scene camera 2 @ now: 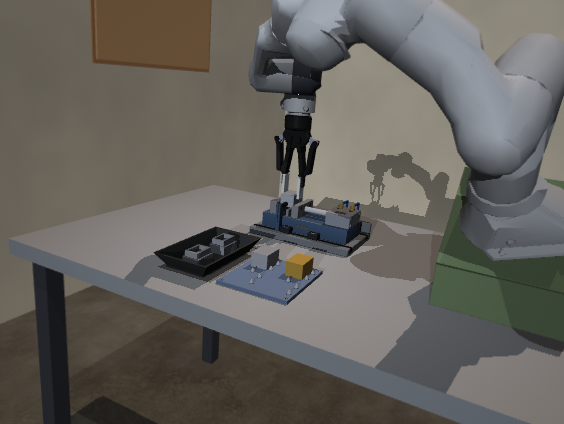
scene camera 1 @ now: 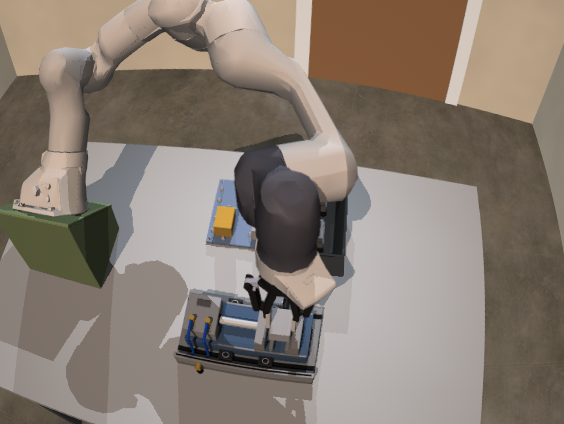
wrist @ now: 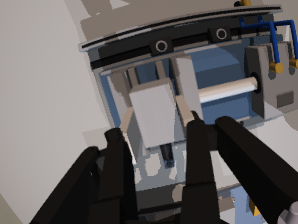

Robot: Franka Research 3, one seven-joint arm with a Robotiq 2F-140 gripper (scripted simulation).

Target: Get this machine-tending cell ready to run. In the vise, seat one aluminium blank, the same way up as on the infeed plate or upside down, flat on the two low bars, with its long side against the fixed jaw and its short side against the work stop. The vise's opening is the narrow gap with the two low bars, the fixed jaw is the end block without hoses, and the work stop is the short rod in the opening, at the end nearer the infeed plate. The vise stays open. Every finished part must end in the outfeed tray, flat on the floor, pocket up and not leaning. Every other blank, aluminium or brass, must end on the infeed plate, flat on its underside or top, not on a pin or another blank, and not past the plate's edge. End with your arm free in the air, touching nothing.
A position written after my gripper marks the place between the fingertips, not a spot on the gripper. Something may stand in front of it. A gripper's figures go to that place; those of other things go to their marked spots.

Labels:
My gripper (scene camera 2: 291,196): 1.37 m from the lens. A blue vise (scene camera 2: 335,234) is 1.27 m from the lens.

